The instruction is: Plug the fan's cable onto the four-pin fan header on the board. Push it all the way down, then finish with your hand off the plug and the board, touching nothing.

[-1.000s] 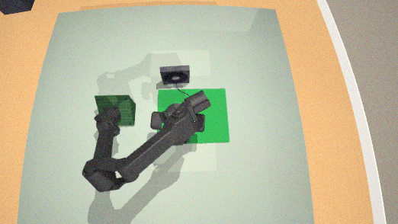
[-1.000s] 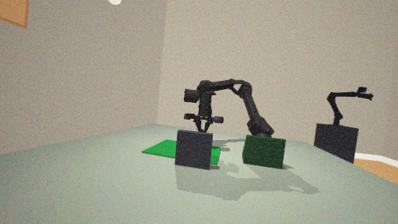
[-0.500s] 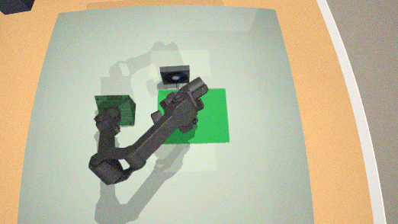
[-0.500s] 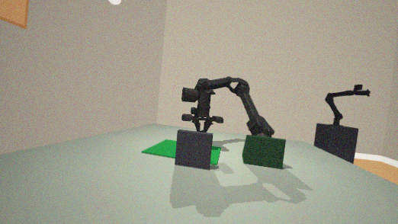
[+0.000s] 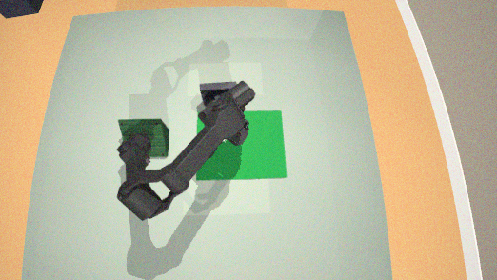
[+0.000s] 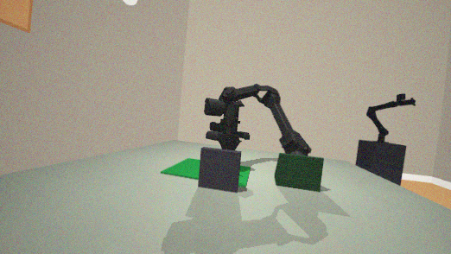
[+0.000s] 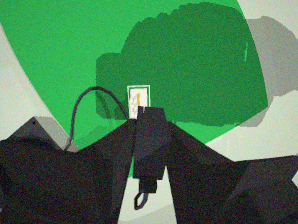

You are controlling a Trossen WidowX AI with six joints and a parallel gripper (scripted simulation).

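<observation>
My gripper tip is now 1 cm to the right of the white four-pin fan header and 6 cm above it. Also, from my gripper tip: green circuit board (6 cm ahead, 2 cm to the right, 8 cm below); fan block (14 cm to the left); dark fan cable plug (1 cm behind, 1 cm above).
</observation>
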